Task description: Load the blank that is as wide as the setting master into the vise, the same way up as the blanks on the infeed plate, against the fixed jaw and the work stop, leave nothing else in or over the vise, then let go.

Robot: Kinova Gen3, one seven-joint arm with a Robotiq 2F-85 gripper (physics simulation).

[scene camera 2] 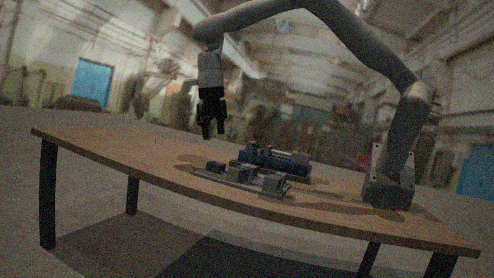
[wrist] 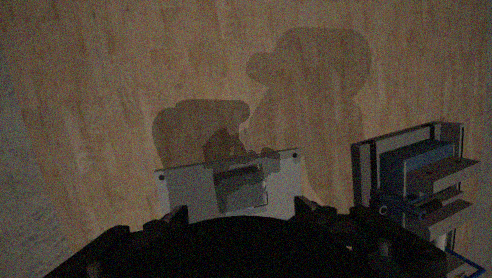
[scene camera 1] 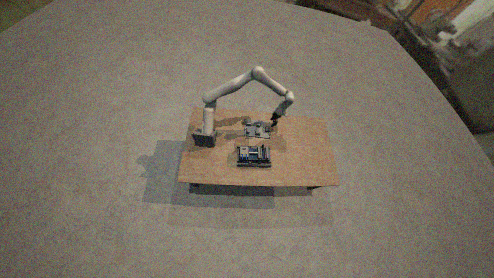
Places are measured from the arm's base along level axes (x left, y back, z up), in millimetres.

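Pixels of known places: gripper, fingertip midpoint: (scene camera 2: 214, 136) (wrist: 241, 213) (scene camera 1: 271, 123); arm's base at its link origin: (scene camera 2: 387, 165) (scene camera 1: 207, 132).
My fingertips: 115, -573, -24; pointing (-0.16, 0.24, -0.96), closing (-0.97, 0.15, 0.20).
Note:
For each thing: its top centre in the pictures, then the offset to it from my fingertips, as dx, dy, dz. Level surfaces: height alone.
- infeed plate at its top centre: (wrist: 242, 246) (scene camera 2: 244, 179) (scene camera 1: 257, 128) +2, +111, -100
- grey blocky blank at its top centre: (scene camera 2: 239, 168) +45, +99, -64
- grey blank at its top centre: (scene camera 2: 273, 177) +58, +196, -64
- blue vise at its top centre: (wrist: 457, 241) (scene camera 2: 277, 146) (scene camera 1: 255, 152) -285, +171, -9
- wooden table at its surface level: dz -108
My gripper (scene camera 1: 274, 123) (scene camera 2: 213, 134) (wrist: 241, 213) is open and empty, above the outer end of the infeed plate (scene camera 1: 263, 136) (scene camera 2: 227, 185) (wrist: 286, 186). A dark, low blank (scene camera 2: 215, 166) (wrist: 241, 189) lies flat on that end of the plate, below the fingers. A grey blocky blank (scene camera 2: 241, 173) stands near the plate's middle and another grey blank (scene camera 2: 274, 183) near the end towards the arm's base. The blue vise (scene camera 1: 254, 156) (scene camera 2: 275, 162) (wrist: 417, 156) with grey jaws stands beside the plate. Which piece is the setting master, and the blanks' exact widths, I cannot tell.
The wooden table (scene camera 1: 300, 155) (scene camera 2: 125, 150) (wrist: 100, 100) bears the plate and the vise. The arm's base (scene camera 1: 204, 138) (scene camera 2: 389, 190) stands at one end of the table. The vise's raised jaws and rods stand at the right in the wrist view.

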